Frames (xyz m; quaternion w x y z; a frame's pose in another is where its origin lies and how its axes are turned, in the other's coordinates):
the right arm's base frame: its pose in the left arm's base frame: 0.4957 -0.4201 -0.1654 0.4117 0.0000 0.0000 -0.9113
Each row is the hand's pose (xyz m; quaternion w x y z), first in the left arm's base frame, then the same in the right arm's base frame.
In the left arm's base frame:
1: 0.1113 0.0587 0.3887 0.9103 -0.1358 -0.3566 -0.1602
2: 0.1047 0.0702 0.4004 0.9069 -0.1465 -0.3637 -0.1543
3: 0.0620 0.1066 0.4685 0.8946 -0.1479 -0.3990 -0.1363
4: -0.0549 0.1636 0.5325 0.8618 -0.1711 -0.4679 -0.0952
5: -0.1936 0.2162 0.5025 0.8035 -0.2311 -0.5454 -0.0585
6: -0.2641 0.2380 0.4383 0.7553 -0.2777 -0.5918 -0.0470
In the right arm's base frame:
1: -0.1052 -0.6049 0.5541 0.5208 0.2691 -0.2706 0.7636
2: -0.1095 -0.6175 0.5658 0.5140 0.2711 -0.2832 0.7629
3: -0.1086 -0.6736 0.6339 0.4925 0.3027 -0.2991 0.7592
4: -0.0741 -0.7990 0.6979 0.4416 0.3560 -0.3486 0.7462
5: -0.0219 -0.9378 0.6679 0.3841 0.4019 -0.4352 0.7082
6: 0.0084 -1.0051 0.6037 0.3538 0.4250 -0.4967 0.6690

